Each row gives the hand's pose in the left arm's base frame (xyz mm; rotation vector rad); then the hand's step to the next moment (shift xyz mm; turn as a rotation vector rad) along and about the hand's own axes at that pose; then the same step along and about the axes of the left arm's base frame.
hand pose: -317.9 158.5 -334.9 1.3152 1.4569 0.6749
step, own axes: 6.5 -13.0 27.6 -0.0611 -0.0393 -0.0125
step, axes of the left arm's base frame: 21.2 -3.0 -22.6 -0.0331 -0.0647 -0.0122
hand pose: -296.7 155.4 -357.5 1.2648 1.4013 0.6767
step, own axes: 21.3 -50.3 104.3 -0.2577 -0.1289 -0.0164
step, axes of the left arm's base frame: 84.6 -18.6 -79.7 -0.0938 -0.2716 -0.0273
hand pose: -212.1 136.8 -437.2 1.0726 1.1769 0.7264
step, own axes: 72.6 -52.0 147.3 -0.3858 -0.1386 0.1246
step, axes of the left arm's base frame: 156.8 6.1 -71.1 0.0072 -0.4282 0.0135
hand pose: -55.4 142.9 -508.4 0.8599 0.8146 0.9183
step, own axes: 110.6 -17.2 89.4 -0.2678 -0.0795 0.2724
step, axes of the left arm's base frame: 124.9 70.1 -1.5 0.1610 -0.3404 0.1023
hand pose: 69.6 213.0 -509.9 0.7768 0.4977 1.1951
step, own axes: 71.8 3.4 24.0 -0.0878 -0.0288 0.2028
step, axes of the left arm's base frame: 37.2 62.3 22.0 0.1353 -0.1425 0.1052
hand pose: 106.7 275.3 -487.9 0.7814 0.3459 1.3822
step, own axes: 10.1 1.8 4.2 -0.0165 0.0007 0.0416
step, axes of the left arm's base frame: 3.3 8.4 6.4 0.0231 -0.0278 0.0263
